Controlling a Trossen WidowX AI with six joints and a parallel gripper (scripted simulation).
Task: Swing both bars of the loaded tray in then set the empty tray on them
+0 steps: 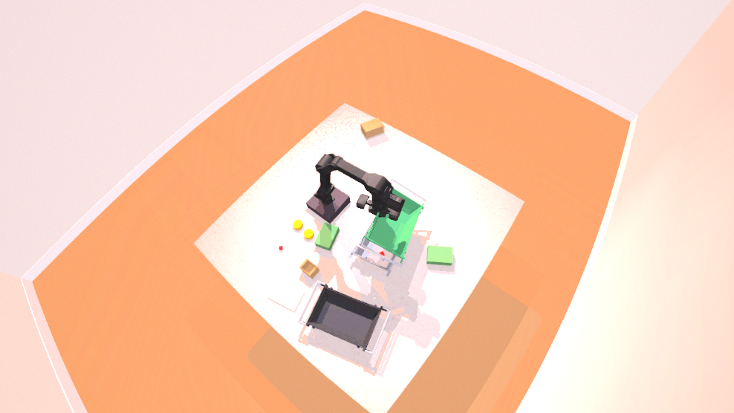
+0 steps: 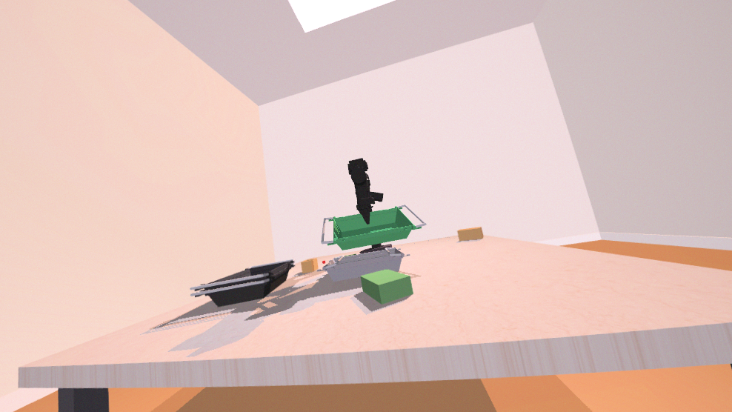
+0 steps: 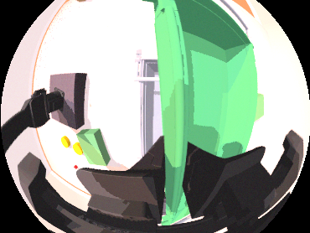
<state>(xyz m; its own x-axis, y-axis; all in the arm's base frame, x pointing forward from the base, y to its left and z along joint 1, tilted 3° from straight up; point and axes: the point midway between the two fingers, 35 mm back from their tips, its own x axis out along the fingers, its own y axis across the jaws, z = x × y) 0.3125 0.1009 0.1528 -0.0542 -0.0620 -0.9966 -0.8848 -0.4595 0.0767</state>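
The green tray is 7 cm ahead of my gripper tip, 4 cm to the left of it and 1 cm below it. Also, from my gripper tip: red block: 43 cm to the right, 26 cm behind, 17 cm below.
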